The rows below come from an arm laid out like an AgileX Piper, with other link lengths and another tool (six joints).
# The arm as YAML. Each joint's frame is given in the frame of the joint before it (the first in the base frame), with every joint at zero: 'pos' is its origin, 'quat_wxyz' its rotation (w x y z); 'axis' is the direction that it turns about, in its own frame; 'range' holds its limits. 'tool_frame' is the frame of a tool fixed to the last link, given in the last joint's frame.
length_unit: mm
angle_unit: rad
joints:
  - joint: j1
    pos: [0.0, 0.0, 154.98]
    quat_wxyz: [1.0, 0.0, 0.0, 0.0]
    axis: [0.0, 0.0, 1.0]
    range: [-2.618, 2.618]
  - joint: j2
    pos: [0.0, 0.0, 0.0]
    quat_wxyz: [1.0, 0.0, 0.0, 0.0]
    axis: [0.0, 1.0, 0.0]
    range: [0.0, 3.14]
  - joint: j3
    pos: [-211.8, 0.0, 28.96]
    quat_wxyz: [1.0, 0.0, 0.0, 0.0]
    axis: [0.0, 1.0, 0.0]
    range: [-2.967, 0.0]
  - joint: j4
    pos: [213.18, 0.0, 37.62]
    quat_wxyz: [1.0, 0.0, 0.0, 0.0]
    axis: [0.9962, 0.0, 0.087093]
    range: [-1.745, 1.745]
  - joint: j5
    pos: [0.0, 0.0, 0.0]
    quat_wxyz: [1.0, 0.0, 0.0, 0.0]
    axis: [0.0, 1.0, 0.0]
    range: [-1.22, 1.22]
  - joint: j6
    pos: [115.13, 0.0, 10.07]
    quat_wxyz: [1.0, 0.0, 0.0, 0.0]
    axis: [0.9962, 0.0, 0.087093]
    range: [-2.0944, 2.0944]
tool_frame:
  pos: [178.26, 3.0, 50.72]
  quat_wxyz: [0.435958, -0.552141, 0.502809, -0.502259]
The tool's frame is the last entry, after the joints.
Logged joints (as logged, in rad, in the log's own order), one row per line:
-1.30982 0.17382 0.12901 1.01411 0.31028 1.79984
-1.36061 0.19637 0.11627 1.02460 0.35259 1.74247
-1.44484 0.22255 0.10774 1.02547 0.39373 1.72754
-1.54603 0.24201 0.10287 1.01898 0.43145 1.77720
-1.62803 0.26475 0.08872 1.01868 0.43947 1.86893
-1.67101 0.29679 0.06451 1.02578 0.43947 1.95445
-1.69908 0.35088 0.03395 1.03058 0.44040 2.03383
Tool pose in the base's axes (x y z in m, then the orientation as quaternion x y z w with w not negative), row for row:
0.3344 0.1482 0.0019 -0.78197 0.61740 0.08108 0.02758
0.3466 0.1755 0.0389 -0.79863 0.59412 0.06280 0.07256
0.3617 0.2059 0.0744 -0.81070 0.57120 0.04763 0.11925
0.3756 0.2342 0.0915 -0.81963 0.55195 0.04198 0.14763
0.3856 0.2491 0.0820 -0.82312 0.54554 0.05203 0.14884
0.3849 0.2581 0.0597 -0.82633 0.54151 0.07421 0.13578
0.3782 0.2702 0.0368 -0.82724 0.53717 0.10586 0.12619
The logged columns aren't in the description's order. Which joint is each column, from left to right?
Columns, left to right: j3, j4, j6, j5, j1, j2.
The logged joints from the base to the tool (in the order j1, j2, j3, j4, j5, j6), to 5 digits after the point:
0.31028 1.79984 -1.30982 0.17382 1.01411 0.12901
0.35259 1.74247 -1.36061 0.19637 1.02460 0.11627
0.39373 1.72754 -1.44484 0.22255 1.02547 0.10774
0.43145 1.77720 -1.54603 0.24201 1.01898 0.10287
0.43947 1.86893 -1.62803 0.26475 1.01868 0.08872
0.43947 1.95445 -1.67101 0.29679 1.02578 0.06451
0.44040 2.03383 -1.69908 0.35088 1.03058 0.03395

